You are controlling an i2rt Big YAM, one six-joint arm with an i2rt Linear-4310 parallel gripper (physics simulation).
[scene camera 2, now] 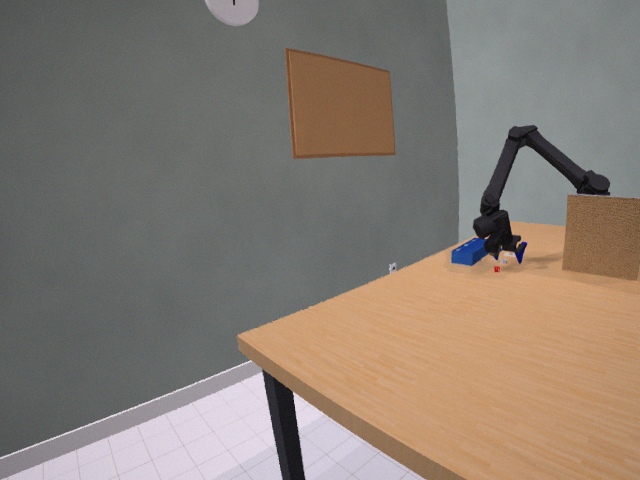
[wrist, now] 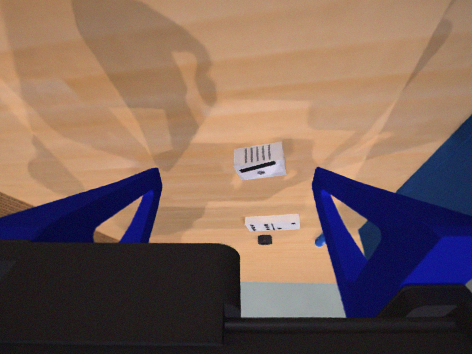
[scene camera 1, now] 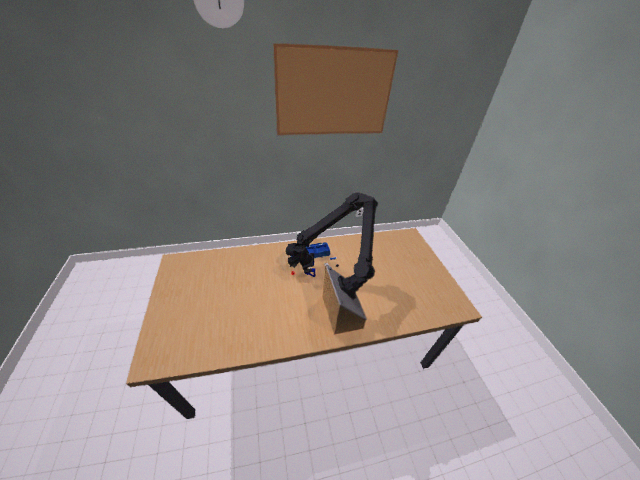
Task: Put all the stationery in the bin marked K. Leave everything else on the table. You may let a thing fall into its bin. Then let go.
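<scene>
A small light-grey block with ridges, a dark slot and a screw, like a pencil sharpener, lies on the table. My gripper is open and empty. In the wrist view the block shows between its two blue fingertips, a little nearer the right one; it is not held. A small blue cylinder lies farther off, partly behind the right finger. The blue bins stand beside the gripper. Their marks, including K, cannot be read, and their contents are hidden.
A white domino and a small black piece lie beyond the block. A red die lies near the gripper. The arm's brown-sided pedestal stands on the table.
</scene>
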